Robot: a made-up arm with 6 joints. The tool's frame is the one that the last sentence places. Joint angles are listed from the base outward.
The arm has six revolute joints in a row. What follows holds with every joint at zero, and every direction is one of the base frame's. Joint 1 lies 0.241 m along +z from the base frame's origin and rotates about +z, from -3.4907 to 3.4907 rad. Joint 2 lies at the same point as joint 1 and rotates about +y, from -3.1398 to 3.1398 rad. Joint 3 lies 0.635 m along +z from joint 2 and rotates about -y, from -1.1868 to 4.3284 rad. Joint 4 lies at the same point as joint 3 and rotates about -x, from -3.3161 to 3.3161 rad. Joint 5 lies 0.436 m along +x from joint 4 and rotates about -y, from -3.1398 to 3.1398 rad. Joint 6 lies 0.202 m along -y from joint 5 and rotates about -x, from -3.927 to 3.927 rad. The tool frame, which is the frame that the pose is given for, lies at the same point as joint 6; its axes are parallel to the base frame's.
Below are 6 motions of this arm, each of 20 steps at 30 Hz.
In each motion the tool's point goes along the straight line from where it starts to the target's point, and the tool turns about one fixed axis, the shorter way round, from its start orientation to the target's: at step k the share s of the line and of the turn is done. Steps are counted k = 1, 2, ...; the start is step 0. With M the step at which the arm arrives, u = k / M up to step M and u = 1 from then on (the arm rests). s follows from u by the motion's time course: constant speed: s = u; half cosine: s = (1 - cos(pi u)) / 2; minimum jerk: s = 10 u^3 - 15 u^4 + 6 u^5.
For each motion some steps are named. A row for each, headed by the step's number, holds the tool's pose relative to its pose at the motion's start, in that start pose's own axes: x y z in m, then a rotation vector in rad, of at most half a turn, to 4 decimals.
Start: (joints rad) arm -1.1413 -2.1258 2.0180 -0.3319 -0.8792 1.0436
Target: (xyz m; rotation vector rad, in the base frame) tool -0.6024 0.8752 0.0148 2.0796 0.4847 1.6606
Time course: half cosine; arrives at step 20
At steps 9, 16, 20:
9: 0.0613 0.1368 -0.1428 -0.2368 0.0258 0.5183
16: 0.1314 0.2933 -0.3062 -0.5078 0.0554 1.1115
20: 0.1453 0.3243 -0.3386 -0.5614 0.0612 1.2289

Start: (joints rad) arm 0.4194 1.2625 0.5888 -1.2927 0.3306 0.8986
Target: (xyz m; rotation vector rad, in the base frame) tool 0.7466 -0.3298 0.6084 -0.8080 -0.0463 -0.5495
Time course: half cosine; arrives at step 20
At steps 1, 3, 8, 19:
1: -0.0022 -0.0032 0.0036 -0.0049 -0.0037 -0.0047
3: -0.0196 -0.0283 0.0317 -0.0432 -0.0329 -0.0413
8: -0.1244 -0.1791 0.2011 -0.2736 -0.2085 -0.2618
19: -0.3579 -0.5152 0.5785 -0.7870 -0.5997 -0.7530

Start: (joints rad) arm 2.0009 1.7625 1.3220 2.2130 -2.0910 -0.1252
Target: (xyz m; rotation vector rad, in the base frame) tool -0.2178 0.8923 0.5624 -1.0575 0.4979 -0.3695
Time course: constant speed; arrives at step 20
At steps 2, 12, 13, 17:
2: 0.0576 -0.0121 -0.0085 0.0200 0.0842 0.0771
12: 0.3456 -0.0725 -0.0511 0.1199 0.5054 0.4627
13: 0.3744 -0.0785 -0.0554 0.1299 0.5475 0.5012
17: 0.4895 -0.1027 -0.0724 0.1698 0.7160 0.6554

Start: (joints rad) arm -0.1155 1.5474 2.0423 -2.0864 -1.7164 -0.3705
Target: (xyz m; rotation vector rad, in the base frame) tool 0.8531 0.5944 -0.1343 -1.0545 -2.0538 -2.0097
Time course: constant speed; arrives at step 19
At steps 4, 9, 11, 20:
4: 0.0976 -0.1302 -0.0469 0.1525 0.1527 0.0389
9: 0.2197 -0.2930 -0.1056 0.3431 0.3435 0.0874
11: 0.2685 -0.3581 -0.1291 0.4193 0.4198 0.1068
20: 0.4637 -0.6185 -0.2230 0.7242 0.7251 0.1846

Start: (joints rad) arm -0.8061 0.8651 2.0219 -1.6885 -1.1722 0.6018
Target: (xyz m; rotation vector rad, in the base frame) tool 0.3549 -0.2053 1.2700 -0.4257 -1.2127 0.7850
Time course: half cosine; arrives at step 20
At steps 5, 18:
5: 0.0258 0.0601 0.0461 -0.0842 -0.0870 0.0412
18: 0.1718 0.4006 0.3068 -0.5611 -0.5794 0.2743

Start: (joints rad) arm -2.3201 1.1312 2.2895 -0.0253 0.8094 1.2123
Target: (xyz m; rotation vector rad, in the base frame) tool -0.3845 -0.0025 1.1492 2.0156 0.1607 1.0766
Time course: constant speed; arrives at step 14
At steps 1, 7, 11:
1: 0.0295 -0.0257 0.0048 -0.0099 -0.0219 -0.0288
7: 0.2064 -0.1800 0.0333 -0.0694 -0.1530 -0.2015
11: 0.3243 -0.2829 0.0523 -0.1091 -0.2404 -0.3166

